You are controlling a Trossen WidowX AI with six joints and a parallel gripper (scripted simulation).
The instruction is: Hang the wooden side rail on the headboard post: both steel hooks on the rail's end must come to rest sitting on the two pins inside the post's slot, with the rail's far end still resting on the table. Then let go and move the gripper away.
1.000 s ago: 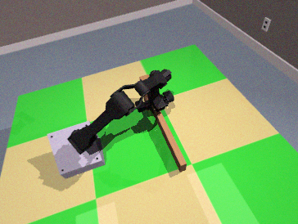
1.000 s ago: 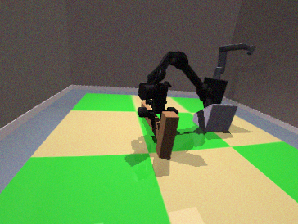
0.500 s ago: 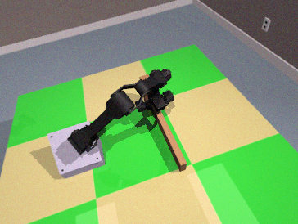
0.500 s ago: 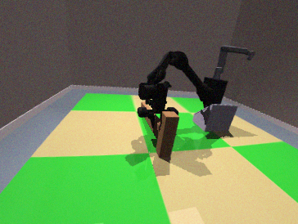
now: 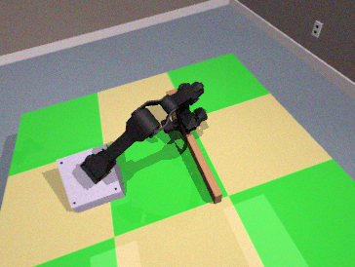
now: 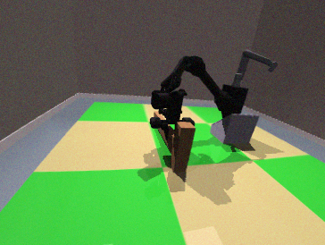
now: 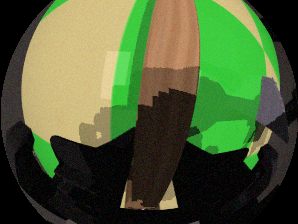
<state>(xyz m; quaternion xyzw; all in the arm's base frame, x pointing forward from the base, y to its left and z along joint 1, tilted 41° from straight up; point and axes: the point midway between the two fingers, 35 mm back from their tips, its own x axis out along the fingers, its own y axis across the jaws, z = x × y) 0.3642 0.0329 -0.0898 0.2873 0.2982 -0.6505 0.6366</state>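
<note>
Right now my gripper tip is 12 cm to the right of the headboard post and 4 cm below it.
</note>
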